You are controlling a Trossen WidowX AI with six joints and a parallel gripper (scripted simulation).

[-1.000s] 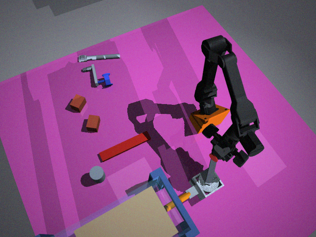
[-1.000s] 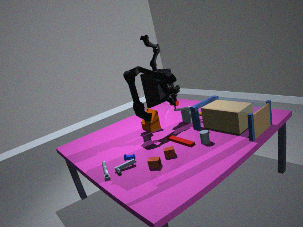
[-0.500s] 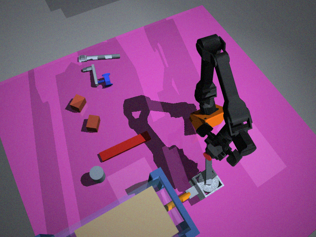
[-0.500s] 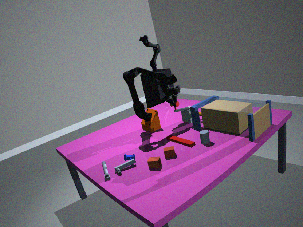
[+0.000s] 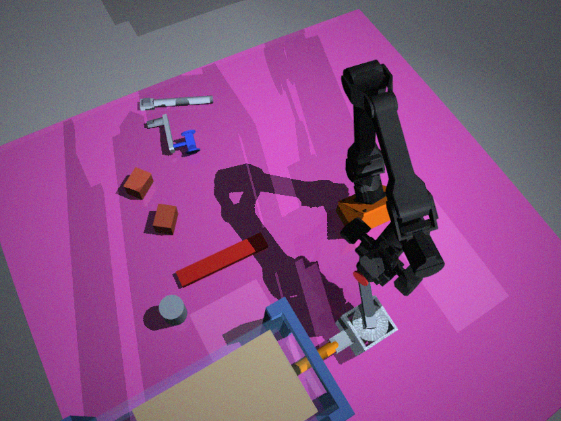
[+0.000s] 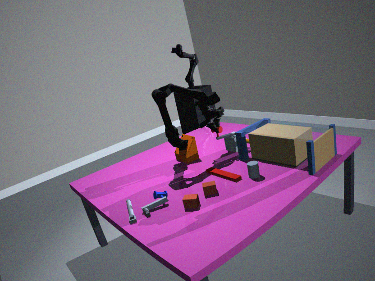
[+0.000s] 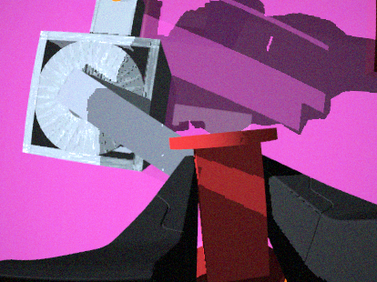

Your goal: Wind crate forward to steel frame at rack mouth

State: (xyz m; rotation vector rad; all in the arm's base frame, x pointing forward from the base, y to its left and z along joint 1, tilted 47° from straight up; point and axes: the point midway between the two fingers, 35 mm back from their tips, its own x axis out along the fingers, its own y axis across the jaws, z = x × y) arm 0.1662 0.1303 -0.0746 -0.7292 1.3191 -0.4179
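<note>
The winch handle lies 30 mm to the left of my gripper tip and 30 mm below it. Round my gripper tip: red knob (20 mm behind); blue steel frame (190 mm ahead, 70 mm to the left, 30 mm below); grey winch (20 mm ahead, 80 mm to the left, 100 mm below).
</note>
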